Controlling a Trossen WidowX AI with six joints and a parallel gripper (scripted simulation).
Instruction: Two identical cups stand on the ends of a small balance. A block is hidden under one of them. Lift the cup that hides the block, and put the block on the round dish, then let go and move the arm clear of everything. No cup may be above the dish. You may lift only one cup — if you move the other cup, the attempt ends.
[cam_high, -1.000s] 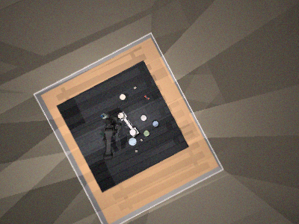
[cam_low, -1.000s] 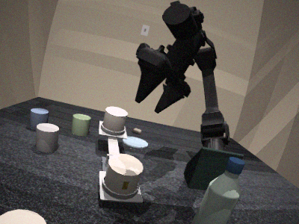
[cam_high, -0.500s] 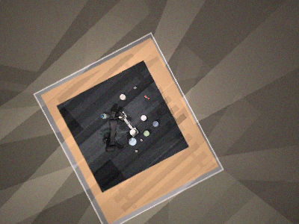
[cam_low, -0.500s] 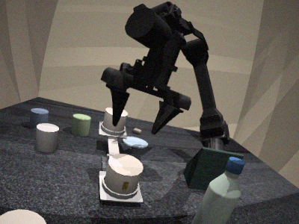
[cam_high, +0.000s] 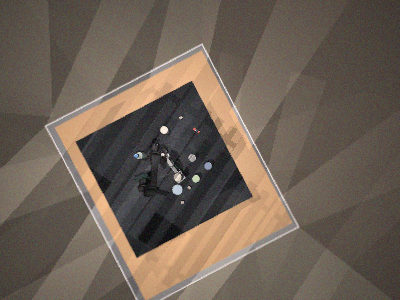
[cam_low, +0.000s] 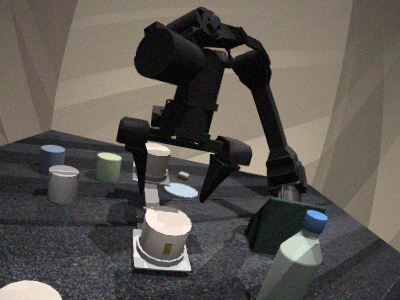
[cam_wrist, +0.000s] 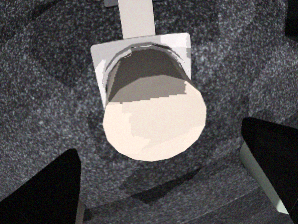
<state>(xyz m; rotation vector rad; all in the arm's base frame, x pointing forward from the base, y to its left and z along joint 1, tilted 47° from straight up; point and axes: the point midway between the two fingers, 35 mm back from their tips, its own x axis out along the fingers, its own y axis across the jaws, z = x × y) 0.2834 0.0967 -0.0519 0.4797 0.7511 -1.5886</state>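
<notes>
Right now my gripper tip is 80 mm above the grey block. Also, from my gripper tip: white balance (20 mm ahead, 130 mm to the right, 100 mm below); then white balance beam (20 mm ahead, 130 mm to the right, 90 mm below); then round pale blue dish (70 mm behind, 360 mm to the right, 120 mm below).
</notes>
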